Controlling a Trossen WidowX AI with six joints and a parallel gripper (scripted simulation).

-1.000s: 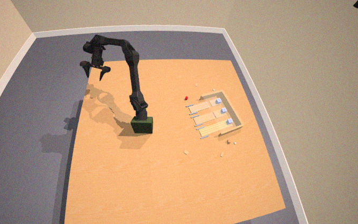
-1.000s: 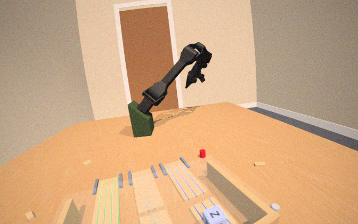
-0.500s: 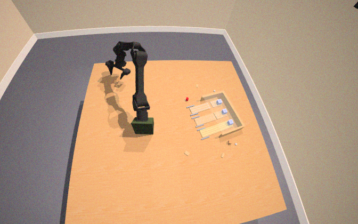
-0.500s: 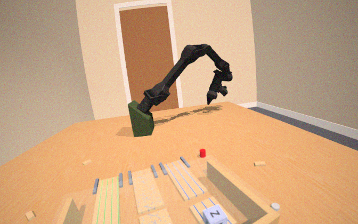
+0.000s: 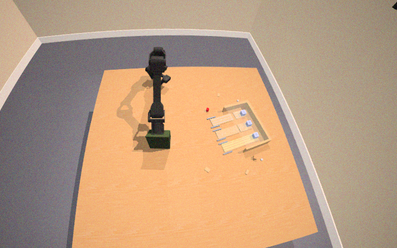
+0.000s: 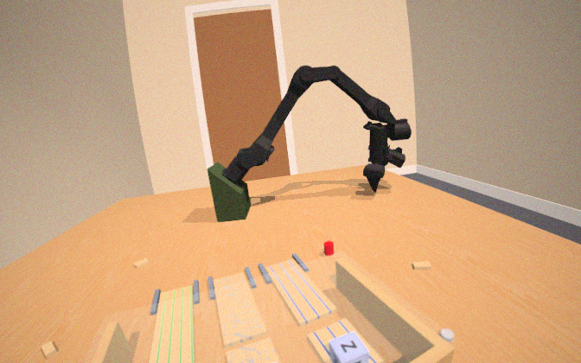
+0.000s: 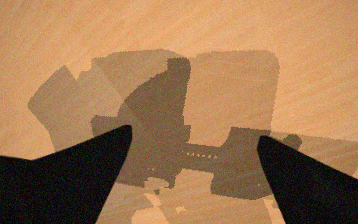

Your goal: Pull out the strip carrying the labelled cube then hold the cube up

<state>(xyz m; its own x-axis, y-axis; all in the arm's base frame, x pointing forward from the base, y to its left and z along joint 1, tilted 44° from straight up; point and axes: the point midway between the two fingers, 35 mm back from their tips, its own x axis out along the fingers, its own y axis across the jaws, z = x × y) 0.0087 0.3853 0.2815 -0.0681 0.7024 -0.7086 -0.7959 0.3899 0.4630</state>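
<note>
Now: gripper tip 340 mm short of the red cylinder and 280 mm to the left of it.
</note>
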